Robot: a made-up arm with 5 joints.
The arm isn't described. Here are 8 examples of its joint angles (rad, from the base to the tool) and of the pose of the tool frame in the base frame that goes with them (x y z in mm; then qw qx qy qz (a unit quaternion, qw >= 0)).
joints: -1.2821 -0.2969 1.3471 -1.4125 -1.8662
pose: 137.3 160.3 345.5 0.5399 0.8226 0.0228 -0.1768
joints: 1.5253 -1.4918 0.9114 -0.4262 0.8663
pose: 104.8 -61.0 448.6 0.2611 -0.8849 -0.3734 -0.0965
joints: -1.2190 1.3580 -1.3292 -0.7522 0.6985
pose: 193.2 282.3 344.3 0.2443 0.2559 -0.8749 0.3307
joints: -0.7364 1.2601 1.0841 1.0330 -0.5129
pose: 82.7 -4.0 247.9 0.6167 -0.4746 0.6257 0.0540
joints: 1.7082 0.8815 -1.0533 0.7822 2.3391
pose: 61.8 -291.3 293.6 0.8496 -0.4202 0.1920 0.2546
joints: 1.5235 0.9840 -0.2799 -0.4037 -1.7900
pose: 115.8 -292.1 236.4 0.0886 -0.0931 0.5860 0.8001
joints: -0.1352 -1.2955 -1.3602 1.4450 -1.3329
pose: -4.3 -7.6 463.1 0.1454 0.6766 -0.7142 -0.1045
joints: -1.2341 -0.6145 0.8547 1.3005 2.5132
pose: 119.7 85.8 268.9 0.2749 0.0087 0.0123 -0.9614
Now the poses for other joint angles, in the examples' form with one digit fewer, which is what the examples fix.
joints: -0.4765 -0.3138 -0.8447 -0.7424 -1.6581
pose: 121 20 560 0.134 -0.875 0.455 -0.095
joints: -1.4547 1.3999 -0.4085 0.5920 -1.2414
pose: 112 188 111 0.997 -0.006 0.001 0.082
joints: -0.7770 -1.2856 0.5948 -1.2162 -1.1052
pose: 79 -8 485 0.164 -0.811 0.561 -0.031
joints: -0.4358 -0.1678 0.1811 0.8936 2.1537
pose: 267 86 316 0.280 -0.241 -0.219 0.903
